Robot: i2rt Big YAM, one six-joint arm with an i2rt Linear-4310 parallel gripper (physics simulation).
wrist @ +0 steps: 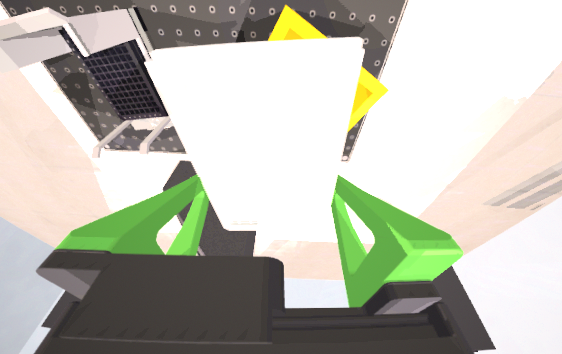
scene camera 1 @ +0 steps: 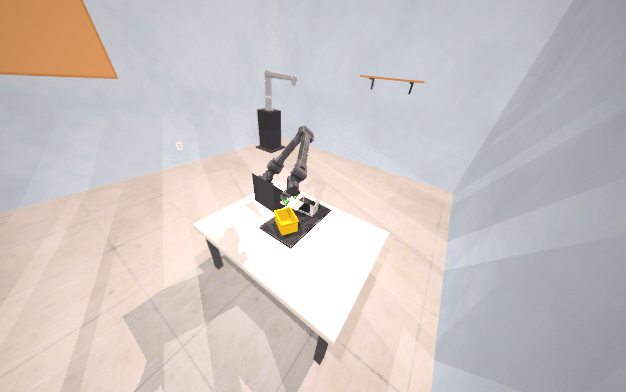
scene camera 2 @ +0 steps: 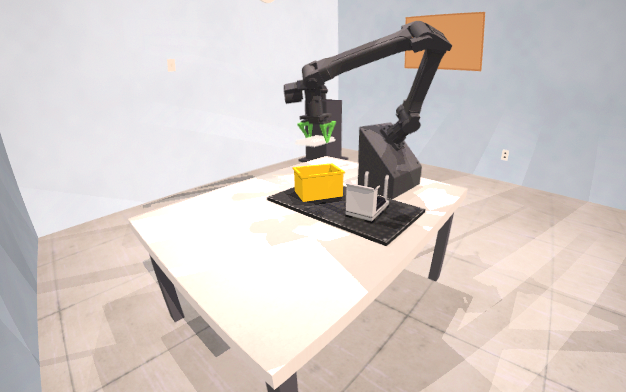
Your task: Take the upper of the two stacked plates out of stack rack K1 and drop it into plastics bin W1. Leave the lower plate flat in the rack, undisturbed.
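Seen in the pictures: gripper, fingertip midpoint: (wrist: 270,178) (scene camera 1: 289,202) (scene camera 2: 318,141); arm's base, link origin: (scene camera 1: 265,180) (scene camera 2: 391,138).
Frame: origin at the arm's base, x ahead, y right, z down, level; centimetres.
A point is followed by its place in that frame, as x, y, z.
My gripper (scene camera 1: 290,201) {35.4, 13.4, -1.9} (scene camera 2: 318,139) {35.4, 13.4, -1.9} (wrist: 270,178) {35.4, 13.4, -1.9} is shut on a white plate (scene camera 2: 314,142) {42.8, 9.1, -3.3} (wrist: 260,125) {40.3, 13.2, -3.2}, its green fingers at two opposite sides. The plate is raised well above the bin's rim and looks roughly level. The yellow bin W1 (scene camera 1: 288,228) {39.8, 20.1, 14.3} (scene camera 2: 320,188) {37.6, 10.7, 15.0} (wrist: 374,91) {37.1, 23.5, 9.4} stands below; the plate hides much of it in the wrist view. The light grey rack K1 (scene camera 1: 314,208) {44.0, -6.7, 11.3} (scene camera 2: 360,201) {43.7, -10.0, 12.9} (wrist: 102,30) {42.8, -4.7, 11.8} stands beside the bin. Inside it a dark gridded surface (wrist: 122,80) {36.6, -8.9, 15.8} lies flat; I cannot tell whether it is the lower plate.
Bin and rack stand on a black perforated board (scene camera 1: 290,241) {45.3, 24.8, 19.4} (scene camera 2: 392,231) {44.3, -22.1, 19.4} (wrist: 215,22) {42.2, 4.9, 19.4} on the white table (scene camera 1: 320,280) {75.8, 36.6, 20.7} (scene camera 2: 225,280) {89.2, -0.6, 20.7}. The arm's dark base (scene camera 1: 266,193) {7.3, 6.9, 5.8} (scene camera 2: 380,160) {17.0, -3.1, 6.2} stands behind the rack, whose thin upright posts (scene camera 2: 386,187) {30.1, -12.4, 11.6} face it.
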